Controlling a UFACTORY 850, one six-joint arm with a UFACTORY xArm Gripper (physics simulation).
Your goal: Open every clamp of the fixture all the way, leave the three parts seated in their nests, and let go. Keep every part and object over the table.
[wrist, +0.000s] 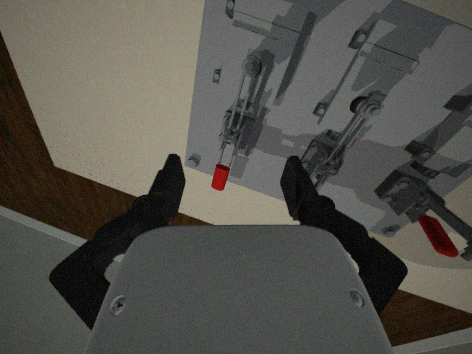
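Observation:
My gripper (233,168) is open and empty, its fingers spread to either side of the left clamp's red handle (220,177), at an unclear height above it. The left clamp (239,122) has its arm reaching forward over the grey fixture plate (202,107) to a round tip. The middle clamp (325,152) also reaches forward; its handle is hidden behind the right finger. The right clamp (400,189) has its dark arm swung back to the lower right, away from its nest, beside its red handle (437,236). The grey parts blend with shadows, so their seating is unclear.
Small nest blocks (360,38) (216,75) stand on the plate. The plate lies on a cream table top (110,90) with a brown wooden edge (80,195). A grey surface (35,270) lies beyond the edge at lower left.

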